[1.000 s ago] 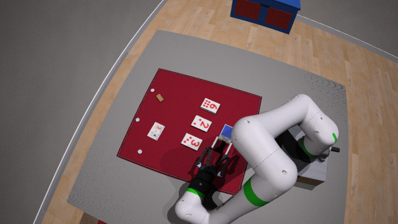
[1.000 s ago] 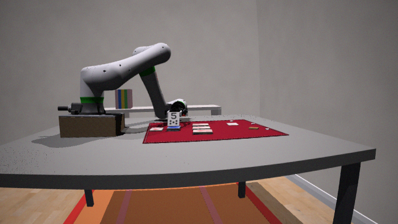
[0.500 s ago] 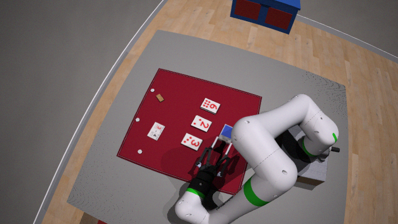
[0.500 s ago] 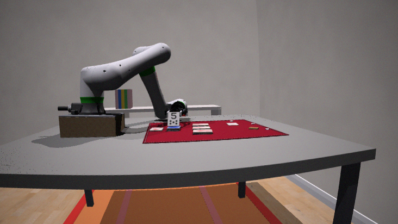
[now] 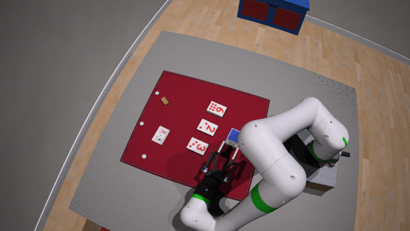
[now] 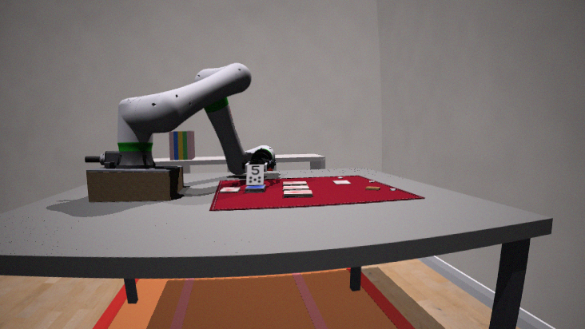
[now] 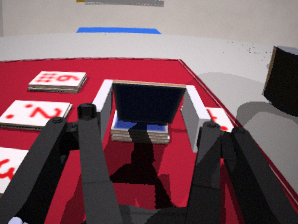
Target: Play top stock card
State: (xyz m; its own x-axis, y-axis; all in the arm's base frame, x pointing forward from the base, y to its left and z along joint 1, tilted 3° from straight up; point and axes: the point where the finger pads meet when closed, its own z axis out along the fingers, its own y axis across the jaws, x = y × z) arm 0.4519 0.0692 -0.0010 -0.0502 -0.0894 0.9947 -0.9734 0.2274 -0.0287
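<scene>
My hand is 50 mm to the left of the black 5 card, 20 mm above it and 10 mm past it. Round my hand: red card cloth: 160 mm ahead, 110 mm to the right, 90 mm below; then brown block: 380 mm ahead, 220 mm to the right, 70 mm below.
</scene>
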